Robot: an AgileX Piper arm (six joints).
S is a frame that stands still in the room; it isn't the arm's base.
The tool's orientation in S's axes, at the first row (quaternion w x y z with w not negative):
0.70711 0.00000 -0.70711 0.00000
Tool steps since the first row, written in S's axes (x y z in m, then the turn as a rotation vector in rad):
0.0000 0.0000 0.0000 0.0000 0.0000 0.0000
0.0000 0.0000 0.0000 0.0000 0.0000 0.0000
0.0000 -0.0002 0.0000 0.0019 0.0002 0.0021
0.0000 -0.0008 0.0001 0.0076 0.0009 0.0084
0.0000 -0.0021 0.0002 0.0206 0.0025 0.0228
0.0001 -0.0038 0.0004 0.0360 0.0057 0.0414
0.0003 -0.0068 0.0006 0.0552 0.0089 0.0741
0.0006 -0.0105 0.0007 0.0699 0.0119 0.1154
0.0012 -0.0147 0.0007 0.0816 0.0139 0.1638
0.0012 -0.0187 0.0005 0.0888 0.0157 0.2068
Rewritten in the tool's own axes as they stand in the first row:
0.0000 0.0000 0.0000 0.0000 0.0000 0.0000
0.0000 0.0000 0.0000 0.0000 0.0000 0.0000
0.0000 -0.0002 0.0000 0.0021 0.0002 -0.0019
0.0001 -0.0008 0.0000 0.0084 0.0009 -0.0076
0.0002 -0.0021 0.0000 0.0228 0.0025 -0.0206
0.0004 -0.0038 -0.0001 0.0414 0.0057 -0.0360
0.0006 -0.0068 -0.0003 0.0741 0.0089 -0.0552
0.0007 -0.0105 -0.0006 0.1154 0.0119 -0.0699
0.0007 -0.0147 -0.0012 0.1638 0.0139 -0.0816
0.0005 -0.0187 -0.0012 0.2068 0.0157 -0.0888

